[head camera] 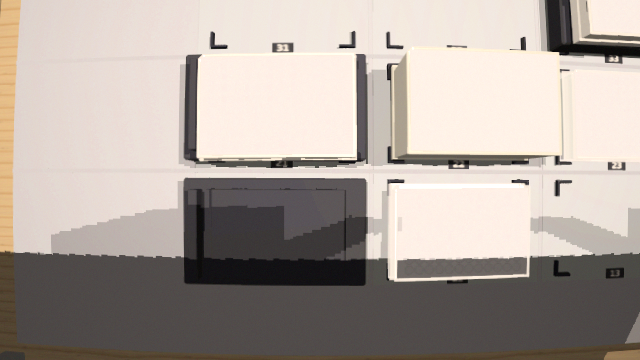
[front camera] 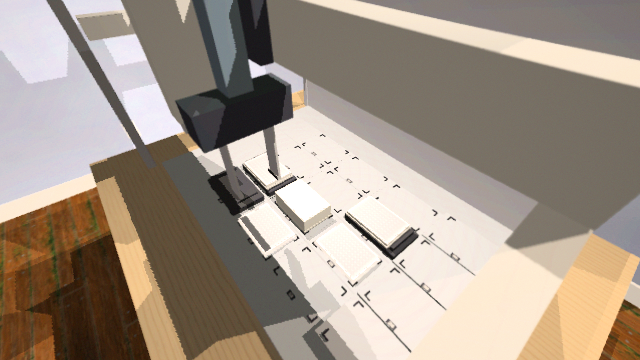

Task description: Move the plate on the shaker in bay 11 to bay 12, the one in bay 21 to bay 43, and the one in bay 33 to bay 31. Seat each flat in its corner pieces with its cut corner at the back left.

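Places are measured from the robot's base along level axes (x up, y back, z right), in metres.
Where they show: gripper, fingertip midpoint: [front camera: 257, 184]; robot's base at its link origin: [head camera: 212, 274] [front camera: 212, 187].
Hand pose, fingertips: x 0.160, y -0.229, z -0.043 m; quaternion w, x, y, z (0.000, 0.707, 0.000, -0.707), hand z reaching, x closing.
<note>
Each offset is from my fingertips to the centre of the thing. "*": to the spot under its first point.
The shaker {dx -0.144, dy +0.168, dz -0.001 m} [front camera: 221, 186] [head camera: 275, 232] in bay 11 is bare. A white plate {dx -0.151, dy +0.004, dz +0.000 m} [front camera: 267, 230] [head camera: 462, 225] lies in bay 12 and looks flat in its corner pieces; its cut corner is hard to make out. A plate {dx -0.130, dy +0.164, dz -0.104 m} [front camera: 260, 166] [head camera: 277, 105] sits on the dark shaker {* dx -0.141, dy +0.094, dz -0.104 m} [head camera: 362, 110] in bay 21. Another plate {dx -0.130, dy -0.159, dz -0.212 m} [front camera: 380, 217] [head camera: 612, 17] is on the shaker {dx -0.144, dy -0.167, dz -0.215 m} [front camera: 406, 242] [head camera: 557, 25] in bay 33. My gripper [front camera: 257, 186] is open and empty, above the bay 11 and 21 area in the front view; its jaws do not show in the head view.
A tall white block {dx -0.139, dy +0.001, dz -0.107 m} [front camera: 302, 200] [head camera: 482, 102] stands in bay 22, between bay 21 and a plate {dx -0.152, dy -0.164, dz -0.107 m} [front camera: 347, 250] [head camera: 607, 115] in bay 23. The bay 31 label {* dx -0.160, dy +0.165, dz -0.169 m} [head camera: 282, 47] and front corner pieces show behind bay 21. A wide beam [front camera: 425, 90] crosses above the deck.
</note>
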